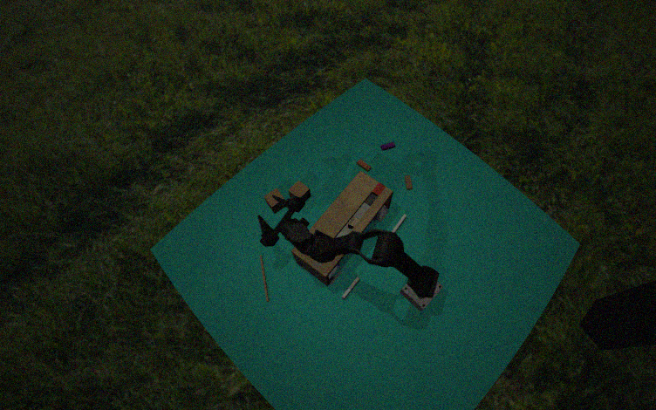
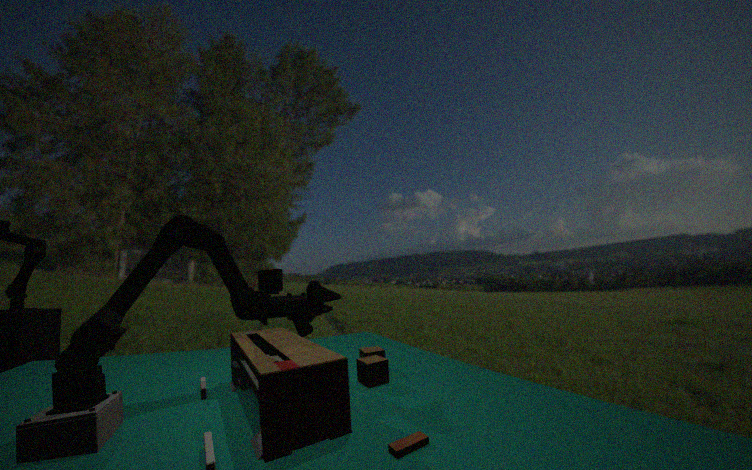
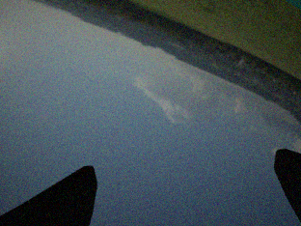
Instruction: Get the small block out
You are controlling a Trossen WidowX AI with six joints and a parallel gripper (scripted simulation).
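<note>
Right now the long brown box is 210 mm behind my gripper tip, 200 mm to the right of it and 130 mm below it. Also, from my gripper tip: tan block: 220 mm to the right, 190 mm behind, 110 mm below; then purple block: 580 mm to the right, 190 mm below, 20 mm ahead; then thin rod: 190 mm below, 140 mm to the left, 140 mm behind.
</note>
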